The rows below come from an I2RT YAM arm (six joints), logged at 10 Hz.
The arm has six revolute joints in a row. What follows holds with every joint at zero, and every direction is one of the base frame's.
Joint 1 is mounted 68 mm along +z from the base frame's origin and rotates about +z.
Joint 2 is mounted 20 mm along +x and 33.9 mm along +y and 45.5 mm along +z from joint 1 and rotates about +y.
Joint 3 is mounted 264 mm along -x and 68.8 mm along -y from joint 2 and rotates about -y.
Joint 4 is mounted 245 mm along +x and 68.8 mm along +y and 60 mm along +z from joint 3 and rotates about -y.
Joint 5 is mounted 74 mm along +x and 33.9 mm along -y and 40.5 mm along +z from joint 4 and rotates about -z.
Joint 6 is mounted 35.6 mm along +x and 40.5 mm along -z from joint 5 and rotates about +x.
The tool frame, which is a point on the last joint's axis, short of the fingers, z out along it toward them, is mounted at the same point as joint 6; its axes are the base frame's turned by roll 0, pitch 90 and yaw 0 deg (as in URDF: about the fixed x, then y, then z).
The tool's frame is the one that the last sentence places.
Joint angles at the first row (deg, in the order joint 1, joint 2, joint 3, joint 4, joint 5, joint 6):
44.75, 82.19, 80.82, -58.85, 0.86, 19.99
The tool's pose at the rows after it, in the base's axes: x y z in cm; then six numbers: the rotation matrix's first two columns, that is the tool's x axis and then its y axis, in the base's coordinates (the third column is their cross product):
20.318 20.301 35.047 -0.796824 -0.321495 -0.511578 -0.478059 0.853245 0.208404
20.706 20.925 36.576 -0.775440 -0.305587 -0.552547 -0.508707 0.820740 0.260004
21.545 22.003 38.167 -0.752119 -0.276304 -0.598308 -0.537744 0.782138 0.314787
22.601 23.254 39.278 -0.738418 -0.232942 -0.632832 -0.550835 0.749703 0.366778
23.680 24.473 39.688 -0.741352 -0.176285 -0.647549 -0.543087 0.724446 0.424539
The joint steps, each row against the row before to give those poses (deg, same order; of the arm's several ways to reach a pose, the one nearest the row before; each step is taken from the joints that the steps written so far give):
0.00, -0.13, 2.86, 0.72, -2.66, -0.55
0.00, 0.92, 3.36, 1.47, -2.76, -0.17
0.00, 2.18, 4.38, 2.42, -2.82, 0.37
0.02, 2.69, 3.80, 3.13, -2.16, 1.44
0.00, 2.47, 2.16, 3.87, -1.73, 2.80

